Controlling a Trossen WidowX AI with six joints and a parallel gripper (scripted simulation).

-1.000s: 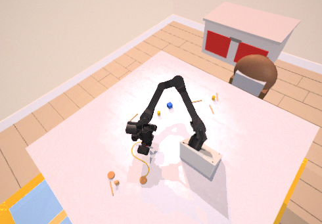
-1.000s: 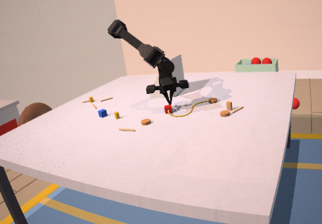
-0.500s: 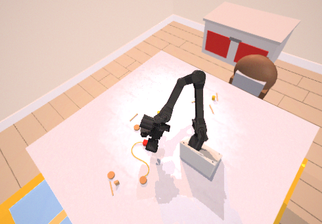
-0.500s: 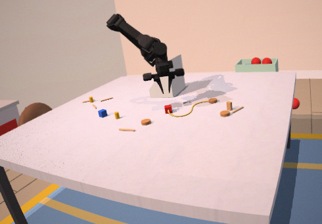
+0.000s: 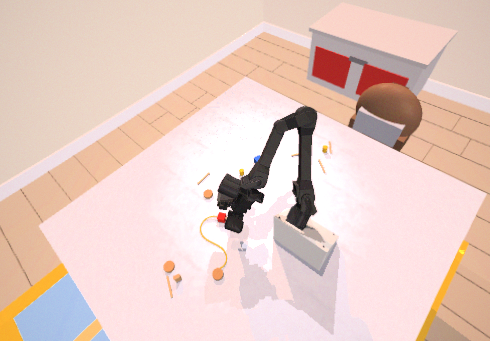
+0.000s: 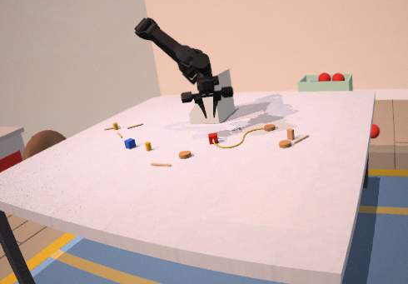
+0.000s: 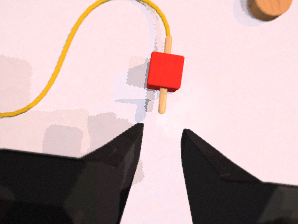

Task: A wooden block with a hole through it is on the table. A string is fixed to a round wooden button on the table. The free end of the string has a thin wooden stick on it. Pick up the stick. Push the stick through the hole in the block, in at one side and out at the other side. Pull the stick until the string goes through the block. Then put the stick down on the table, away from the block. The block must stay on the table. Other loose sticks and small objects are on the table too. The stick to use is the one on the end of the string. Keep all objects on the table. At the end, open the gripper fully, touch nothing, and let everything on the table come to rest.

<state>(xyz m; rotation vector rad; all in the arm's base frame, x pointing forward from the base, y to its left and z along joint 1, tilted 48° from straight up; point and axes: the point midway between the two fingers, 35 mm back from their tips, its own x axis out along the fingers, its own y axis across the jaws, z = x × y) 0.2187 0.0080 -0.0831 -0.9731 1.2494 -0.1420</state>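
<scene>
Right now the red block is 5 cm ahead of my gripper tip, 2 cm to the left of it and 6 cm below it. The rest, counted from my gripper tip: thin wooden stick (6 cm ahead, 2 cm to the left, 6 cm below); then yellow peg (12 cm ahead, 21 cm to the right, 6 cm below); then small wooden block (3 cm ahead, 29 cm to the left, 6 cm below).
</scene>
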